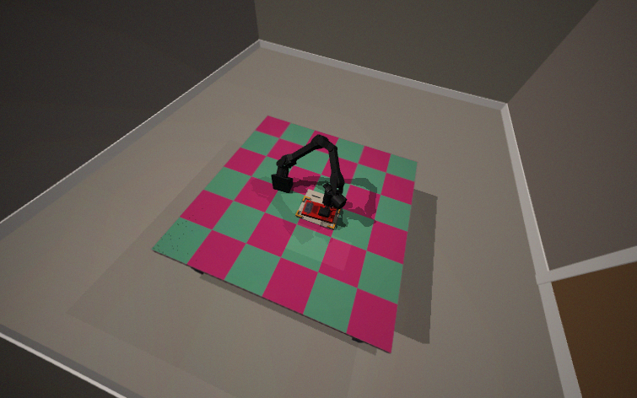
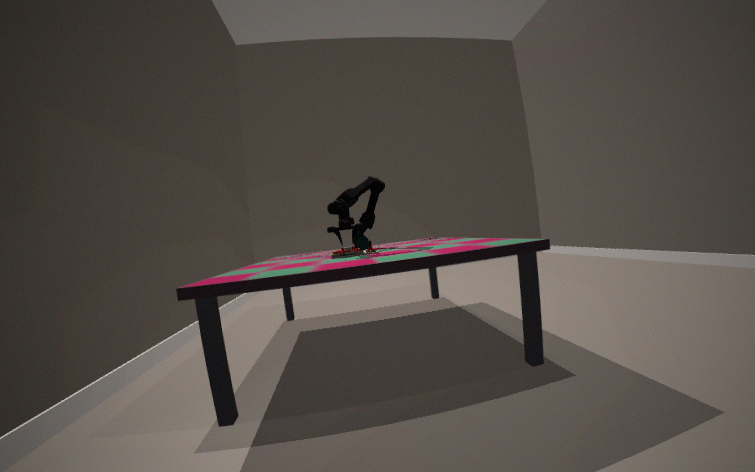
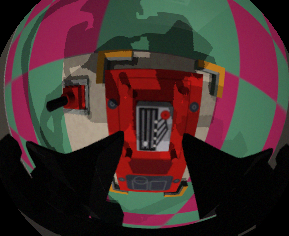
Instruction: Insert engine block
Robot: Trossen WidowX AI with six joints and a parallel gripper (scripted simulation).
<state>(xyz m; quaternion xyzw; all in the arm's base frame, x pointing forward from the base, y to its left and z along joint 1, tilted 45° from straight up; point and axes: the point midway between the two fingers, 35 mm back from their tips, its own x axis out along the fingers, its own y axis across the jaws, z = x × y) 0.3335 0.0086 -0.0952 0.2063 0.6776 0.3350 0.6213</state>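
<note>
The grey engine block is 30 mm below my gripper tip.
</note>
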